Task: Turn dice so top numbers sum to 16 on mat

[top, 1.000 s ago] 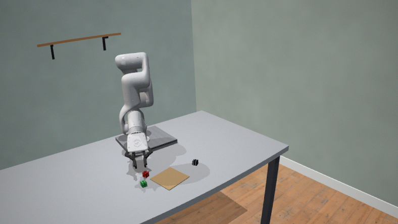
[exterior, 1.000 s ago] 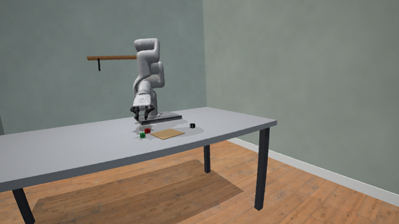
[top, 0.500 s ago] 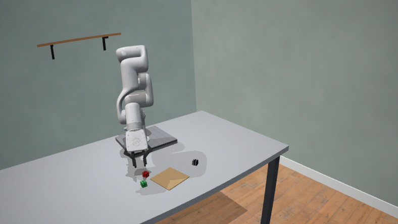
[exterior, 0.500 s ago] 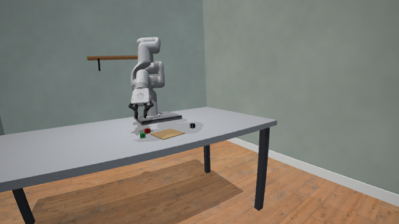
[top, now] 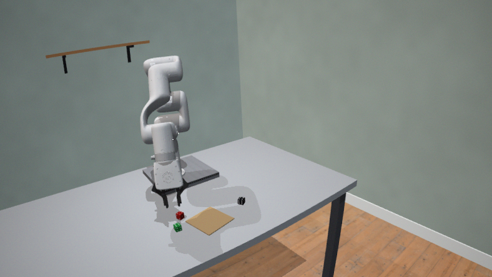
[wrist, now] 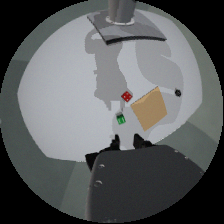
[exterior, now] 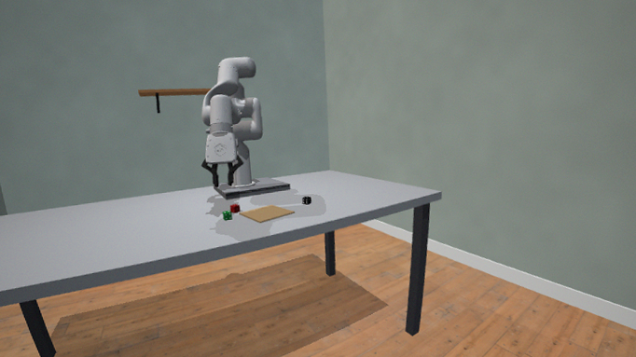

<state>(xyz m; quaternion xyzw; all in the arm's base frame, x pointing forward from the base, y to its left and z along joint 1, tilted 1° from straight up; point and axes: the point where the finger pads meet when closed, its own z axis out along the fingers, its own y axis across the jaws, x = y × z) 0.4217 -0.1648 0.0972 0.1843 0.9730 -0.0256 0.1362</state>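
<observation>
My hand is 120 mm above the green die. Round my hand: black die: 310 mm to the left, 120 mm below, 10 mm behind; then tan mat: 130 mm to the left, 130 mm below, 20 mm ahead; then red die: 120 mm below, 70 mm behind, 40 mm to the left.
</observation>
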